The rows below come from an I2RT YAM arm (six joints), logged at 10 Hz.
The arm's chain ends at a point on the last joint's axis. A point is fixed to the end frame.
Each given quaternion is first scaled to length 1.
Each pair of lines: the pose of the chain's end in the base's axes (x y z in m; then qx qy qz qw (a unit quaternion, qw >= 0)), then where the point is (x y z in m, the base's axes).
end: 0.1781, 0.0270, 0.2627, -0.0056, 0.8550, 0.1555, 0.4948
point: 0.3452 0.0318 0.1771
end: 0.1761, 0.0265, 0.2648, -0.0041, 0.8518, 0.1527, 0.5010
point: 0.3444 0.0299 0.1814
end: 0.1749, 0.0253, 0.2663, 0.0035, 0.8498, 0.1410, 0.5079
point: 0.3442 0.0233 0.1848
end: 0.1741, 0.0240, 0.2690, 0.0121, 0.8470, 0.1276, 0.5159
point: 0.3443 0.0157 0.1900
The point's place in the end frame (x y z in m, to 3 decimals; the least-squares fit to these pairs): -0.012 -0.045 0.182
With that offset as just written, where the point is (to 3 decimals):
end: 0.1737, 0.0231, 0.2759, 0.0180, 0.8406, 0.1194, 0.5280
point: 0.346 0.011 0.201
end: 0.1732, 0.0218, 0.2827, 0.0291, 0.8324, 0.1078, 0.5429
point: 0.347 0.003 0.213
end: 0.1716, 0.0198, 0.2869, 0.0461, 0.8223, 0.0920, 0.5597
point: 0.346 -0.008 0.224
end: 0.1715, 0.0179, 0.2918, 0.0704, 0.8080, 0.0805, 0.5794
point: 0.347 -0.020 0.236
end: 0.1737, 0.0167, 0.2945, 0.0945, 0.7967, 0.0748, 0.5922
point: 0.349 -0.029 0.243
